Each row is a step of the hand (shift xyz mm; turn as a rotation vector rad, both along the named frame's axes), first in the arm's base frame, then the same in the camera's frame.
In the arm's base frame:
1: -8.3 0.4 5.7 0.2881 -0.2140 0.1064
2: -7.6 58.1 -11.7 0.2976 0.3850 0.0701
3: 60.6 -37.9 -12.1 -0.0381 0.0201 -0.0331
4: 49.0 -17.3 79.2 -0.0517 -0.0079 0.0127
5: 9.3 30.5 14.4 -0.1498 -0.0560 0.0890
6: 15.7 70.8 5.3 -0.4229 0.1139 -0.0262
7: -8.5 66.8 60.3 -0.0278 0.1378 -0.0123
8: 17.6 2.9 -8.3 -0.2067 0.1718 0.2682
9: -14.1 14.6 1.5 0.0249 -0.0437 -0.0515
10: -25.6 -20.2 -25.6 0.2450 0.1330 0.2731
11: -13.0 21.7 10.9 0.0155 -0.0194 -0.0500
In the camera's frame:
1: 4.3 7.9 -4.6 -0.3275 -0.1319 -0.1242
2: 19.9 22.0 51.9 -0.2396 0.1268 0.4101
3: -50.7 -51.3 -7.4 0.0518 -0.0015 0.0163
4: -83.9 34.7 -26.9 0.0368 0.0261 -0.0293
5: -11.2 22.5 24.3 0.0761 0.1005 -0.1327
6: -6.9 32.5 64.7 0.3895 0.1983 -0.0382
7: -14.3 83.0 32.8 0.0479 0.0680 0.1140
8: -10.5 -11.9 11.6 0.0643 0.3736 -0.0208
9: 13.2 13.7 7.2 -0.0011 -0.0712 -0.0104
10: 32.1 -20.0 -17.0 -0.3293 0.1839 0.1000
11: 8.5 24.1 10.3 0.0093 -0.0546 0.0068

